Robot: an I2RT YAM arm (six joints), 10 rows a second.
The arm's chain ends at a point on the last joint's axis. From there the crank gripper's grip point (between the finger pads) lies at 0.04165 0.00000 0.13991 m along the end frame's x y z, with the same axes.
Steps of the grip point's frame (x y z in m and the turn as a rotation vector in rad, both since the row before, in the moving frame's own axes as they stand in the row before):
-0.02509 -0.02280 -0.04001 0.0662 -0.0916 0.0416
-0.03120 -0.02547 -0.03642 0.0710 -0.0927 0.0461
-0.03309 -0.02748 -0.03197 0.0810 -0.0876 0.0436
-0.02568 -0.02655 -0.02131 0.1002 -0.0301 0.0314
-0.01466 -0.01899 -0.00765 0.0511 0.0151 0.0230
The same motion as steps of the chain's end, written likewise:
-0.01229 -0.01490 -0.04298 0.0662 -0.0916 0.0416
-0.01827 -0.01704 -0.03939 0.0710 -0.0927 0.0461
-0.02091 -0.01757 -0.03469 0.0810 -0.0876 0.0436
-0.02166 -0.01374 -0.02186 0.1002 -0.0301 0.0314
-0.01684 -0.01284 -0.00685 0.0511 0.0151 0.0230

